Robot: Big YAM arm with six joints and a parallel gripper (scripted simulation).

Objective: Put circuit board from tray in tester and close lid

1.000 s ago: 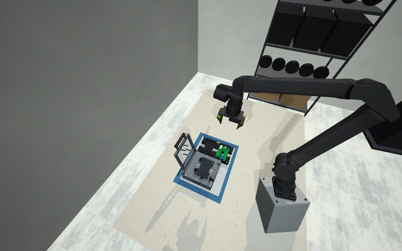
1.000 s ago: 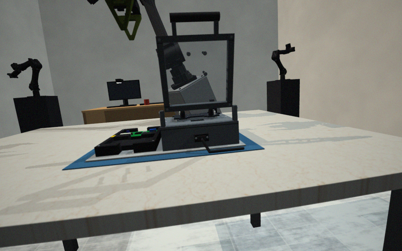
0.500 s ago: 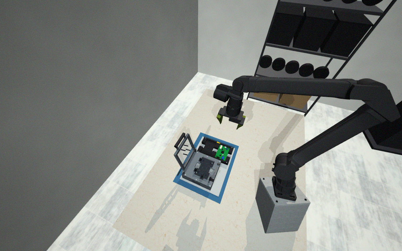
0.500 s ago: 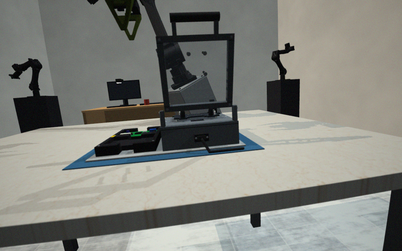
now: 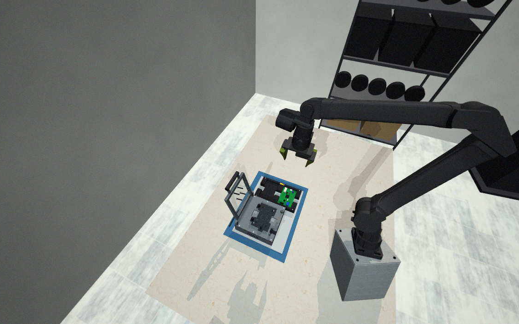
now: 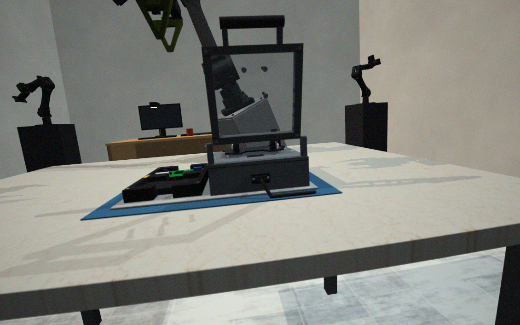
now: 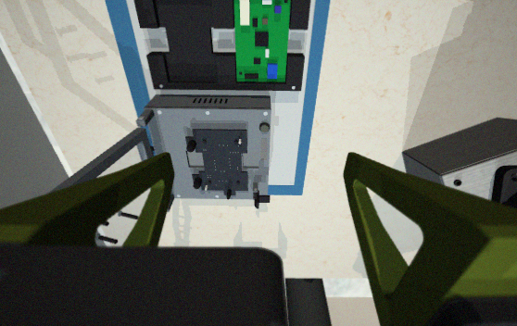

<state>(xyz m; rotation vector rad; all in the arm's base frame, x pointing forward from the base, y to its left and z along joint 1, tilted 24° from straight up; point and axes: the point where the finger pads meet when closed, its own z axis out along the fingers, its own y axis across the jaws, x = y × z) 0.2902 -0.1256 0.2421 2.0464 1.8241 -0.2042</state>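
The green circuit board is 290 mm below my hand. Round my hand: latch hook: 220 mm to the left, 220 mm below, 30 mm ahead; dark plate: 240 mm below, 160 mm to the left, 90 mm ahead; clear lid: 210 mm ahead, 140 mm to the left, 130 mm below.
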